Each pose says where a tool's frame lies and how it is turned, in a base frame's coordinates. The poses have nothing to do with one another.
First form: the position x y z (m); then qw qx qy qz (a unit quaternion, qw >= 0).
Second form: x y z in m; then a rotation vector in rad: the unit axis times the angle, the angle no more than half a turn. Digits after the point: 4 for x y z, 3 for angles.
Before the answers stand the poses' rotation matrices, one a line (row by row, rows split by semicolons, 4 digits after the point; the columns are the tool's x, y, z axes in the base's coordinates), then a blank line. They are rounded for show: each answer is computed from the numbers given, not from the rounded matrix.
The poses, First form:
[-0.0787, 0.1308, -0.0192, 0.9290, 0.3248, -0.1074, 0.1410]
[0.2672, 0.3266, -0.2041, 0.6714, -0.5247, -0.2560, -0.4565]
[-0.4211, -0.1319, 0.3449, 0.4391, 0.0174, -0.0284, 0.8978]
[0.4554, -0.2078, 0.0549, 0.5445, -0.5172, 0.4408, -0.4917]
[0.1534, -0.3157, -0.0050, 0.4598, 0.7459, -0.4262, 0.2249]
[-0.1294, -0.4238, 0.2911, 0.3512, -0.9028, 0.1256, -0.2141]
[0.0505, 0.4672, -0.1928, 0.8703, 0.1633, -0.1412, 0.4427]
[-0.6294, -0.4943, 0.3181, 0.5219, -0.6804, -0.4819, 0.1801]
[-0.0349, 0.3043, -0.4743, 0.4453, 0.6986, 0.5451, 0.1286]
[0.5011, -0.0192, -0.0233, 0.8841, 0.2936, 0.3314, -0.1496]
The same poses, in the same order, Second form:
0.9372 -0.3318 -0.1080; 0.1922 0.7492 -0.6338; 0.2912 0.5732 0.7659
0.4522 0.8816 0.1353; -0.3443 0.0326 0.9383; 0.8228 -0.4708 0.3183
-0.6138 -0.7895 0.0063; 0.7875 -0.6128 -0.0663; 0.0562 -0.0357 0.9978
0.1279 0.0795 0.9886; -0.9914 -0.0185 0.1297; 0.0286 -0.9967 0.0764
0.5356 -0.8426 -0.0564; -0.4290 -0.2139 -0.8776; 0.7274 0.4942 -0.4760
0.8768 -0.0764 0.4748; -0.3772 -0.7218 0.5803; 0.2984 -0.6879 -0.6616
0.5682 -0.8167 -0.1012; 0.7244 0.5547 -0.4093; 0.3904 0.1592 0.9068
0.4707 0.4678 -0.7481; 0.8438 0.0092 0.5366; 0.2579 -0.8838 -0.3904
0.3727 0.6471 0.6651; 0.8761 -0.0092 -0.4820; -0.3058 0.7624 -0.5703
0.7356 0.4591 0.4981; -0.0699 0.7828 -0.6183; -0.6738 0.4200 0.6080

[-0.0787, 0.1308, -0.0192, 0.665, -0.220, 0.289]
[0.2672, 0.3266, -0.2041, -1.182, -0.577, -1.028]
[-0.4211, -0.1319, 0.3449, 0.043, -0.071, 2.231]
[0.4554, -0.2078, 0.0549, -1.227, 1.046, -1.167]
[0.1534, -0.3157, -0.0050, 1.836, -1.049, 0.554]
[-0.1294, -0.4238, 0.2911, -2.337, 0.325, -0.554]
[0.0505, 0.4672, -0.1928, 0.341, -0.295, 0.926]
[-0.6294, -0.4943, 0.3181, -1.630, -1.154, 0.431]
[-0.0349, 0.3043, -0.4743, 1.731, 1.351, 0.319]
[0.5011, -0.0192, -0.0233, 0.611, 0.690, -0.311]

